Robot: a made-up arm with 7 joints. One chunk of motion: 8 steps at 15 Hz.
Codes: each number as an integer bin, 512 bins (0 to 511) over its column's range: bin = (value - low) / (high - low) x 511, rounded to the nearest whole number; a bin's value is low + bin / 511 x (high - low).
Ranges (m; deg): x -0.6..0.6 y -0.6..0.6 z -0.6..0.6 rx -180..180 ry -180..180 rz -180..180
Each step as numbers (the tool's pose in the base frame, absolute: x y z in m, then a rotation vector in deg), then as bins.
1 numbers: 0.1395 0.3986 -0.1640 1.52 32.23 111.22
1 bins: 315 425 186 258 301 413
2 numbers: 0.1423 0.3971 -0.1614 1.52 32.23 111.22
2 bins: 316 425 187 258 301 413
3 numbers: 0.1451 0.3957 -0.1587 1.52 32.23 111.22
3 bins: 317 424 188 258 301 413
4 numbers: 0.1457 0.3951 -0.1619 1.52 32.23 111.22
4 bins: 318 424 187 258 301 413
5 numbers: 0.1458 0.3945 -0.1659 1.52 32.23 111.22
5 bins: 318 423 185 258 301 413
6 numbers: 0.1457 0.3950 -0.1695 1.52 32.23 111.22
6 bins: 318 424 183 258 301 413
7 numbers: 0.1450 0.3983 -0.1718 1.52 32.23 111.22
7 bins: 317 425 182 258 301 413
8 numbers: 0.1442 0.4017 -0.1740 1.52 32.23 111.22
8 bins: 317 427 181 258 301 413
